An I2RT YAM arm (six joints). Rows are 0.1 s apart.
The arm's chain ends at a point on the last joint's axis. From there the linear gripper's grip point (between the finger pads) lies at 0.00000 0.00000 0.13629 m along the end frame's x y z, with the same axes.
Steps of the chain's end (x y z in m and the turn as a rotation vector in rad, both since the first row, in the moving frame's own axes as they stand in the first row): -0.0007 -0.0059 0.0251 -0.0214 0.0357 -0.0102; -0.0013 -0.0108 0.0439 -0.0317 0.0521 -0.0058; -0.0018 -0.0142 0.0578 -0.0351 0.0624 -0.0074; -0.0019 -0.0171 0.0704 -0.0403 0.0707 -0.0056; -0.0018 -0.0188 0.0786 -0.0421 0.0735 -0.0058
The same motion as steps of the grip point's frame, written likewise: 0.0042 -0.0030 0.0250 -0.0214 0.0357 -0.0102; 0.0058 -0.0065 0.0436 -0.0317 0.0521 -0.0058; 0.0067 -0.0095 0.0575 -0.0351 0.0624 -0.0074; 0.0077 -0.0116 0.0699 -0.0403 0.0707 -0.0056; 0.0082 -0.0131 0.0781 -0.0421 0.0735 -0.0058
